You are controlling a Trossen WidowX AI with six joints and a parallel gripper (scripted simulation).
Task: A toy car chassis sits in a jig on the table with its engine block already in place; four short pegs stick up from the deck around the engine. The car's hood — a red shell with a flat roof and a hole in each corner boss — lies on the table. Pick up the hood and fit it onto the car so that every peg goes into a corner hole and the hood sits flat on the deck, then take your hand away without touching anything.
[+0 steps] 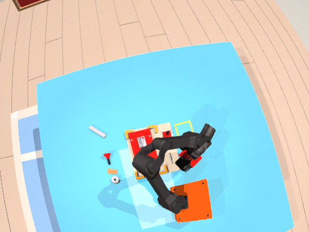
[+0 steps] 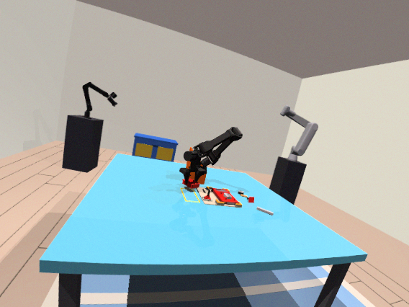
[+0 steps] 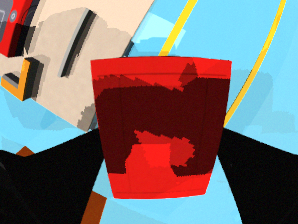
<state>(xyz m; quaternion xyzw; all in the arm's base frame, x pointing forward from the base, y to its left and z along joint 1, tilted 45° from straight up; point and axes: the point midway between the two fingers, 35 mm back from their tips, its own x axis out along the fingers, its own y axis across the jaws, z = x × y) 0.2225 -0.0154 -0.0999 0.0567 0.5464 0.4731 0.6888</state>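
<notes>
The jig is 190 mm to the left of my gripper tip, 60 mm ahead of it and 30 mm below it. Also, from my gripper tip: red hood: right at my gripper tip; white bar: 440 mm to the left, 180 mm ahead, 30 mm below.
</notes>
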